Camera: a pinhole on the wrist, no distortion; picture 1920 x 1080 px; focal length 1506.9 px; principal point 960.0 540.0 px. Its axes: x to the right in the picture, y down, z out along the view. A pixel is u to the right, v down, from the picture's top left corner.
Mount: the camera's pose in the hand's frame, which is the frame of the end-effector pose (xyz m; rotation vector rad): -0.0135 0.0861 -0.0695 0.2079 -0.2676 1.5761
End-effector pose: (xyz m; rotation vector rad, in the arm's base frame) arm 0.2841 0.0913 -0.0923 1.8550 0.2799 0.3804
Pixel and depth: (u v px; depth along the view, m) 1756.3 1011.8 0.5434
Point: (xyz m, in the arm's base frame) 0.3008 -0.5087 -0.0804
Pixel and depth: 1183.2 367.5 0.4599
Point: 0.4587 -0.2473 -0.1868
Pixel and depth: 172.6 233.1 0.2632
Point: 0.3717 0.0172 -0.2457
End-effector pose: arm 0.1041 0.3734 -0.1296 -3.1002 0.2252 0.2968
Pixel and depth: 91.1 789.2 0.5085
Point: -0.0116 0.7419 -0.4264
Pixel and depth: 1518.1 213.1 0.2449
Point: 0.0815 0.2763 -0.3253
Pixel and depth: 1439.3 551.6 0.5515
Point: -0.0440 0.3075 -0.6216
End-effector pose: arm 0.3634 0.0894 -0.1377 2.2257 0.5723 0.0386
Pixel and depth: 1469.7 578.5 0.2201
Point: 0.4080 -0.0901 -0.1743
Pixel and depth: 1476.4 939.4 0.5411
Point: 0.3467 -0.3966 -0.3657
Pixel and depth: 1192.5 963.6 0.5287
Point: 0.2984 -0.3132 -0.4066
